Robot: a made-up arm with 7 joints.
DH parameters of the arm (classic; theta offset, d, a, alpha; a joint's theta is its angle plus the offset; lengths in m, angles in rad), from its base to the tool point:
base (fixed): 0.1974 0 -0.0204 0
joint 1: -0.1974 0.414 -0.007 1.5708
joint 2: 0 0.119 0.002 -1.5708
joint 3: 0 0.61 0.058 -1.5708
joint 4: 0 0.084 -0.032 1.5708
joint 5: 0 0.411 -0.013 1.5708
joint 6: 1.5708 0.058 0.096 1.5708
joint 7: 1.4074 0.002 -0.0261 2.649
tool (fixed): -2.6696 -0.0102 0 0
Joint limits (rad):
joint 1: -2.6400..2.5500
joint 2: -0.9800..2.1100
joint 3: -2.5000..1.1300
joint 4: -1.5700..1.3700
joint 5: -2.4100..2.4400
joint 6: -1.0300..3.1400
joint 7: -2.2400..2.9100
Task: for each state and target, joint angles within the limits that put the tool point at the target. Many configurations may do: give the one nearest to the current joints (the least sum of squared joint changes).
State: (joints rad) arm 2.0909 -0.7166 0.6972 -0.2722 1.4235 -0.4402 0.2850
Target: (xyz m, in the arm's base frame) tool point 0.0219 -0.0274 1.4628
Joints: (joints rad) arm 1.9890 -0.1542 0.2728 -0.4865 1.5258 -0.7059 0.2895
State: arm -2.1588 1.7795 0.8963 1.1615 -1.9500 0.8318 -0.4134
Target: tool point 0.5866 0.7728 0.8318
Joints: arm -2.0680 1.2882 0.6663 0.5811 -1.8440 0.6031 -0.3642
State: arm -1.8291 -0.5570 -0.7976 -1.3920 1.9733 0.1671 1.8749
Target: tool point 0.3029 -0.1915 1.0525
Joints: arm -1.6264 -0.5379 -0.9957 -1.5639 2.0100 0.0877 1.8755
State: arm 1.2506 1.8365 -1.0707 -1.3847 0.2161 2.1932 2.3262
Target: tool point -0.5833 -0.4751 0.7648
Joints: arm 0.9280 1.0276 -1.3677 -0.7378 0.1988 2.0197 2.3276
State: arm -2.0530 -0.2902 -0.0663 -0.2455 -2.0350 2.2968 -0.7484
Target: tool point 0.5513 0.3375 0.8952
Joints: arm -2.4854 0.6143 -0.1094 -0.9818 -1.8866 2.3343 -0.7926
